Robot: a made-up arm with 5 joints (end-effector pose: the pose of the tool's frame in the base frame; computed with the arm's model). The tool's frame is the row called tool. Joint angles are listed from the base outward.
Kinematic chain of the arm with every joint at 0, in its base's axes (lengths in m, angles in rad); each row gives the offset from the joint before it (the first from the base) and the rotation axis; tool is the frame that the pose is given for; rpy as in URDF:
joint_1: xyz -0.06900 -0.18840 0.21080 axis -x
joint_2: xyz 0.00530 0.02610 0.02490 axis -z
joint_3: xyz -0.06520 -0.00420 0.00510 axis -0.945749 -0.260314 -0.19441
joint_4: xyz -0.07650 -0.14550 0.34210 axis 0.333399 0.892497 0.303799
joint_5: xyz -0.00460 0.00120 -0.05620 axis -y
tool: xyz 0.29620 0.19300 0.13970 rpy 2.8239 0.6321 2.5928
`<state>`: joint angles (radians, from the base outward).
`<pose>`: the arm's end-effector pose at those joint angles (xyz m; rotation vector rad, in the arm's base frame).
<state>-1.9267 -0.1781 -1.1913 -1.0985 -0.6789</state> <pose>0.3667 -0.2209 -0.0977 -0.7936 -0.4898 -2.4529</pose>
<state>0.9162 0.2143 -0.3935 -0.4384 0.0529</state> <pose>0.0701 0.1239 0.6397 0.2989 1.7783 -0.5532</pose>
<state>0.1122 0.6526 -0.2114 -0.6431 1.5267</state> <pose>-0.2995 0.0891 0.6826 0.1938 0.2765 -0.4248</pose>
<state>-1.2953 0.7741 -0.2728 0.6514 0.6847</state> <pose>-0.0410 -0.7293 0.2397 -2.0457 -1.4310 -1.8491</pose>
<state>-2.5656 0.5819 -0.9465 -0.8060 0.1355</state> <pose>-0.1083 -0.0645 -0.3442 -1.7049 -0.0140 -1.4254</pose>
